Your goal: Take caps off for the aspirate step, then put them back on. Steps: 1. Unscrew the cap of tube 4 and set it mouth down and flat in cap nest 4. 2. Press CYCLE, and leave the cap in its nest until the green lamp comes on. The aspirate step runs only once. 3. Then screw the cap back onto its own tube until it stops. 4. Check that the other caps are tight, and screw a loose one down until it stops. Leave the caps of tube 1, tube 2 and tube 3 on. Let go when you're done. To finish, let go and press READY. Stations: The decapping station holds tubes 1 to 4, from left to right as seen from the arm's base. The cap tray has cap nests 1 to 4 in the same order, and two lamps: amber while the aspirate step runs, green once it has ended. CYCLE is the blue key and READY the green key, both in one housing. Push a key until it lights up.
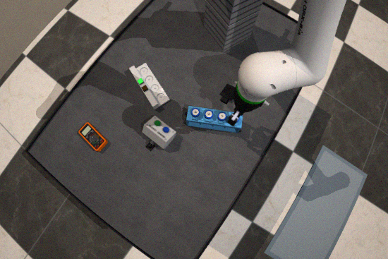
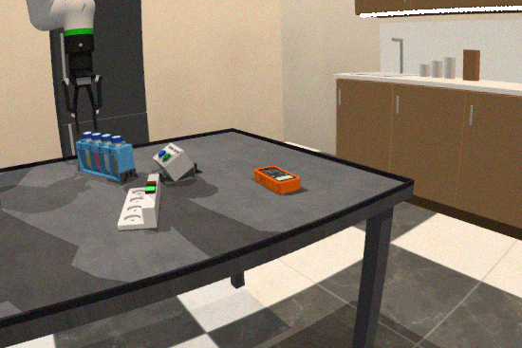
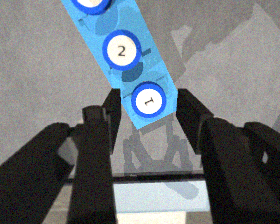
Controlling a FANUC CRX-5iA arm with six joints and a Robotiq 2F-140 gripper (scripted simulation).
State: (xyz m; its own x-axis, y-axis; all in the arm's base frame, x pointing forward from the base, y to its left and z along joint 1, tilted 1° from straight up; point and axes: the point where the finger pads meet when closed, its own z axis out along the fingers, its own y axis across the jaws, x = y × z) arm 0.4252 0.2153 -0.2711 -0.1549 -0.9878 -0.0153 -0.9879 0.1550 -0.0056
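My hand is 50 mm to the left of the cap 2, 40 mm above it and 20 mm short of it. Also, from my hand: grey key housing 250 mm to the right, 170 mm ahead, 100 mm below; then green key 270 mm to the right, 150 mm ahead, 90 mm below; then blue key 220 mm to the right, 160 mm ahead, 90 mm below.
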